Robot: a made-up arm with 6 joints.
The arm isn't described. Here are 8 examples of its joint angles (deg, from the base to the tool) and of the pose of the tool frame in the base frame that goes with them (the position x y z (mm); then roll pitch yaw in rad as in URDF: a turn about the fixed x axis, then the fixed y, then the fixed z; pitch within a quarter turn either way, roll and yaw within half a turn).
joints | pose
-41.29 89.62 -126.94 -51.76 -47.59 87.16 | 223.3 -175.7 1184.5 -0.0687 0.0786 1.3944
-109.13 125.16 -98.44 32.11 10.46 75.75 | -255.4 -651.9 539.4 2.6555 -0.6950 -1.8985
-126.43 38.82 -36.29 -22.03 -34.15 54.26 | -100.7 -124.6 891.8 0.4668 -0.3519 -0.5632
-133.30 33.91 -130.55 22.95 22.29 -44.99 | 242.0 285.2 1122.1 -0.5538 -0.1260 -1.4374
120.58 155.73 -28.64 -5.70 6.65 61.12 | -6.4 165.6 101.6 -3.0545 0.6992 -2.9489
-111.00 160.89 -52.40 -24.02 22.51 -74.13 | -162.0 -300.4 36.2 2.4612 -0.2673 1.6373
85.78 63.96 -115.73 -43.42 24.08 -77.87 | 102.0 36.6 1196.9 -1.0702 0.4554 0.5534
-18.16 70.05 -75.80 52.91 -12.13 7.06 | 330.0 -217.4 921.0 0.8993 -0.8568 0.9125
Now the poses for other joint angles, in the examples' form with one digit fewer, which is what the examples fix.
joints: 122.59 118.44 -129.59 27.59 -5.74 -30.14
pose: -254 550 893 0.534 0.142 -3.053
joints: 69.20 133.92 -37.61 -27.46 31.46 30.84
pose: 227 254 213 -3.116 0.416 -3.055
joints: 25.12 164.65 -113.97 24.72 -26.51 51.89
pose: 722 194 208 1.813 -0.639 0.991
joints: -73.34 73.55 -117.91 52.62 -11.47 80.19
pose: 11 -256 1157 -1.108 -0.756 2.561
